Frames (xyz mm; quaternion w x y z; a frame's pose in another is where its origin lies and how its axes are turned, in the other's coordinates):
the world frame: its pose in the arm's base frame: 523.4 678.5 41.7 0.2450 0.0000 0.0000 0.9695
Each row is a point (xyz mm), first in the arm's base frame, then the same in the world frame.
Working: the arm's base frame: its pose in the world frame: 138.2 845.7 -41.7 0.2450 0.0000 0.0000 -0.9695

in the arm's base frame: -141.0 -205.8 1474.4
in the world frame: 164.5 1093.8 1432.7
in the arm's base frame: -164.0 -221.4 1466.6
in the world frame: 177.4 1118.4 1424.9
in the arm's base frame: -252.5 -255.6 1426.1
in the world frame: 239.0 1190.6 1384.4
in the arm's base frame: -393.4 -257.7 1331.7
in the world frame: 362.0 1259.4 1290.0
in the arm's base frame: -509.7 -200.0 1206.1
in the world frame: 491.7 1263.8 1164.4
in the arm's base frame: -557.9 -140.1 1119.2
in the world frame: 562.6 1234.0 1077.5
